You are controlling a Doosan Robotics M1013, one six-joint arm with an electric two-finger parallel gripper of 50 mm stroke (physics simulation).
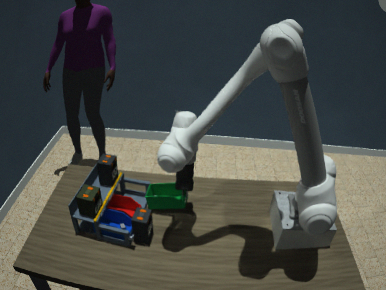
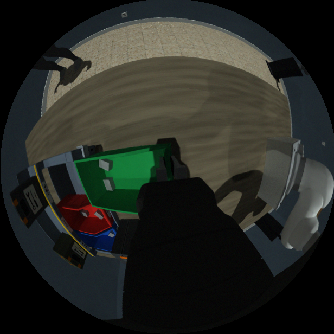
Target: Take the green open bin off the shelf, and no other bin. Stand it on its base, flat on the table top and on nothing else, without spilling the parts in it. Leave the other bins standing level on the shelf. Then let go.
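Frame: origin at the arm's base, x ahead, y left, z up, level; centimetres.
Seen in the pictures: gripper, between the fingertips: (image 1: 185, 195).
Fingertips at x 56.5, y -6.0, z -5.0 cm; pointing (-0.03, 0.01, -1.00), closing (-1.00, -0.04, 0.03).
Note:
Offsets run from my fingertips to a thing's middle. "spot": to the spot under its first point. Level surfaces: height alone.
The green open bin @[dx +7.9, dy +2.3, dz +0.0 cm] (image 1: 166, 196) (image 2: 125, 175) is clear of the shelf's front, close beside it, and looks about level. Two light parts (image 2: 105, 164) (image 2: 108, 184) lie inside it. My gripper (image 1: 186, 190) (image 2: 166, 162) is shut on the bin's wall at the side away from the shelf. A dark shadow shows below the bin; the gap between its base and the table @[dz -6.7 cm] (image 1: 210, 260) (image 2: 165, 100) is hard to tell. The red bin @[dx +26.7, dy +15.1, dz -2.4 cm] (image 1: 125, 205) (image 2: 75, 212) and blue bin @[dx +26.4, dy +26.3, dz -2.4 cm] (image 1: 114, 220) (image 2: 100, 243) sit on the shelf @[spot: dx +31.6, dy +16.3, dz +4.4 cm] (image 1: 108, 196) (image 2: 62, 159), seemingly level, with parts inside.
Dark boxes with orange marks stand on top of the shelf (image 1: 107, 171) @[spot: dx +33.5, dy +31.5, dz +12.4 cm] (image 1: 89, 201). Another dark box @[dx +13.0, dy +25.3, dz -0.2 cm] (image 1: 143, 227) (image 2: 122, 240) stands at its near front corner. My arm's pale base block (image 1: 302, 232) (image 2: 279, 170) is at the right. A person (image 1: 87, 40) stands behind the table.

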